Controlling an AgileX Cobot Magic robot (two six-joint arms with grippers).
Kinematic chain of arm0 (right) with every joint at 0, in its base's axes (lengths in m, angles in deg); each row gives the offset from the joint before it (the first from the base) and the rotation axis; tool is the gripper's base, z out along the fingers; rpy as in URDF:
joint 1: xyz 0 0 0.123 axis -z
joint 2: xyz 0 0 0 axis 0.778 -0.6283 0
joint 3: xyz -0.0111 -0.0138 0.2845 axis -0.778 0.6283 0
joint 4: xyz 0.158 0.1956 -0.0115 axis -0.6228 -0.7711 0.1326
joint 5: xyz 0 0 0 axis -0.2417 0.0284 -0.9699
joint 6: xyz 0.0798 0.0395 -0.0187 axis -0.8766 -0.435 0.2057
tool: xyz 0 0 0 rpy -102.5 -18.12 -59.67
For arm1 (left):
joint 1: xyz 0 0 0.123 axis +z
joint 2: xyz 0 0 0 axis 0.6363 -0.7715 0
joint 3: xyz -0.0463 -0.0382 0.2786 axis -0.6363 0.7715 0
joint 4: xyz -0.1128 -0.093 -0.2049 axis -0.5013 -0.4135 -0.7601
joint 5: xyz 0 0 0 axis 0.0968 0.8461 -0.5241
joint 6: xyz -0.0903 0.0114 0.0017 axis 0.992 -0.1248 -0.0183
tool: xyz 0 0 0 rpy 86.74 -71.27 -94.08
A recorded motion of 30 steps. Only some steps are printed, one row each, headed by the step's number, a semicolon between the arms.
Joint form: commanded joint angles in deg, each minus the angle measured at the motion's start. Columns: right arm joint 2, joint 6, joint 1, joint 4, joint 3, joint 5; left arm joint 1, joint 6, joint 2, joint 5, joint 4, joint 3.
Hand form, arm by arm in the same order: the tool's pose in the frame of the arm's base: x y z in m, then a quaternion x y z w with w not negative. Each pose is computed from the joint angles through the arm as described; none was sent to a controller.
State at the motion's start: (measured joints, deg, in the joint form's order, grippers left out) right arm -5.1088 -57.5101 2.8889 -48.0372 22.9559 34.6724; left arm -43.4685 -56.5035 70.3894 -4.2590 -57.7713 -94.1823
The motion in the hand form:
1: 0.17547 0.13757 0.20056 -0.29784 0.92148 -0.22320 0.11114; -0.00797 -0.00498 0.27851 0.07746 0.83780 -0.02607 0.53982
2: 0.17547 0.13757 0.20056 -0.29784 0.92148 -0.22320 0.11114; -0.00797 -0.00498 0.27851 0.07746 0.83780 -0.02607 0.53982
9: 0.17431 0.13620 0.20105 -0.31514 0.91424 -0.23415 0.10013; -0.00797 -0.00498 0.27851 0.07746 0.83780 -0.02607 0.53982
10: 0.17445 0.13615 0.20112 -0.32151 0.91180 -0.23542 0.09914; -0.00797 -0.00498 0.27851 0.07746 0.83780 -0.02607 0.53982
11: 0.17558 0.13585 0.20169 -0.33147 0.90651 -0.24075 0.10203; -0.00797 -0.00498 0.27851 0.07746 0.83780 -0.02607 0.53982
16: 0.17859 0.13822 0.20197 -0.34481 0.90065 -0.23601 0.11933; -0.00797 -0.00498 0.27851 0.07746 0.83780 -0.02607 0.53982
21: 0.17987 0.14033 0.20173 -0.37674 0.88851 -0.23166 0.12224; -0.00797 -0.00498 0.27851 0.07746 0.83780 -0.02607 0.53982
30: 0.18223 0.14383 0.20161 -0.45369 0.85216 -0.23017 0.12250; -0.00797 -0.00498 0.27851 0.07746 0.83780 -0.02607 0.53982
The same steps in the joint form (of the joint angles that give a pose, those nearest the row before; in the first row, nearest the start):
1: 0.40 -0.17 -1.26 3.04 0.23 2.35; -0.23 0.00 1.03 -0.57 -0.06 0.17
2: 0.40 -0.17 -1.26 3.04 0.23 2.35; -0.23 0.00 1.03 -0.57 -0.06 0.17
9: 0.40 2.12 -1.43 3.15 0.23 3.67; -0.23 0.00 1.03 -0.57 -0.06 0.17
10: 0.40 2.86 -1.43 3.27 0.23 3.67; -0.23 0.00 1.03 -0.57 -0.06 0.17
11: 0.40 3.67 -1.43 4.18 0.23 3.61; -0.23 0.00 1.03 -0.57 -0.06 0.17
16: 0.40 4.07 -1.43 5.62 0.23 1.55; -0.23 0.00 1.03 -0.57 -0.06 0.17
21: 0.40 7.56 -1.43 5.90 0.23 0.00; -0.23 0.00 1.03 -0.57 -0.06 0.17
30: 0.40 16.56 -1.43 6.65 0.23 -2.58; -0.23 0.00 1.03 -0.57 -0.06 0.17

